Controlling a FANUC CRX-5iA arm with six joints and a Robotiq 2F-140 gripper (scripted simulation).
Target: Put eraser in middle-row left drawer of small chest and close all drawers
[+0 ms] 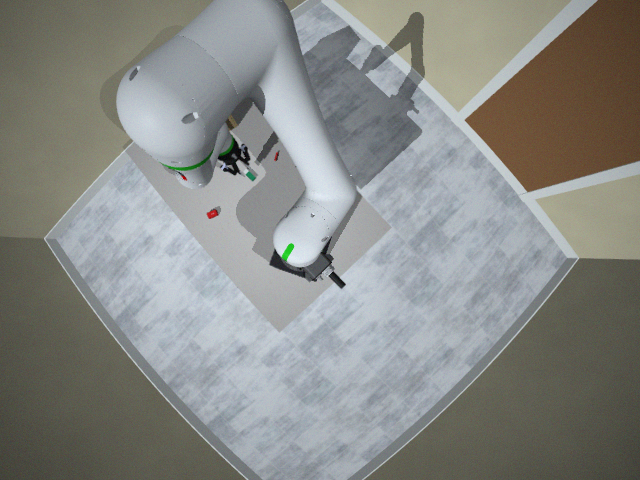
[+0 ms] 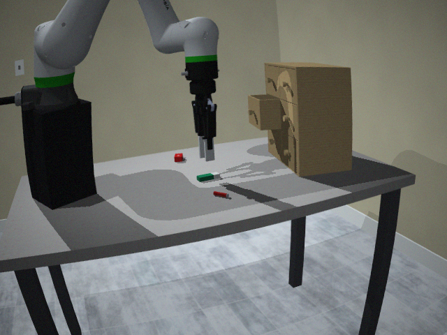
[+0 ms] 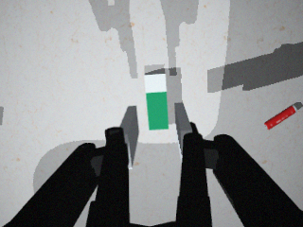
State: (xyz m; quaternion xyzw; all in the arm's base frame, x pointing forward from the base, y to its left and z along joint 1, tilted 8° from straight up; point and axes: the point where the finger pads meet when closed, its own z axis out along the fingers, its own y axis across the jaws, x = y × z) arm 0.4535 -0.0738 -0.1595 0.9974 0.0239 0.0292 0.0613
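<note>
The eraser lies 10 mm ahead of my hand and 90 mm below it. From my hand the other things lie so: small red cube 10 mm behind, 260 mm to the left, 90 mm below; then thin red pen-like object 20 mm behind, 150 mm to the right, 90 mm below.
</note>
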